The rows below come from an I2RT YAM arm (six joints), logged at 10 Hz.
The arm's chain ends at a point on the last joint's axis. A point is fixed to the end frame.
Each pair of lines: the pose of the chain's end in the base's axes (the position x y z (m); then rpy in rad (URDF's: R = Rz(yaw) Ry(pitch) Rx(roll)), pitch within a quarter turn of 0, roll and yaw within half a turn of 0), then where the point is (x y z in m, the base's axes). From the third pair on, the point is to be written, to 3 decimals.
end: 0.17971, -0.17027, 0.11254, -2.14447, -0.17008, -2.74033
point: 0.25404 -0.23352 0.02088
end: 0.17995, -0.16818, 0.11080, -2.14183, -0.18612, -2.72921
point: 0.25375 -0.23138 0.01868
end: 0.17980, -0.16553, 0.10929, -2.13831, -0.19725, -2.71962
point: 0.253 -0.229 0.017
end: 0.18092, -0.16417, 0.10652, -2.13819, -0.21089, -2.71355
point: 0.254 -0.227 0.014
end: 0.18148, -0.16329, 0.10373, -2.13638, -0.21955, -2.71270
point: 0.254 -0.227 0.011
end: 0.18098, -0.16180, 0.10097, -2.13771, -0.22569, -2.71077
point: 0.253 -0.225 0.008
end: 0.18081, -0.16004, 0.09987, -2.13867, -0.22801, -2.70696
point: 0.253 -0.223 0.006
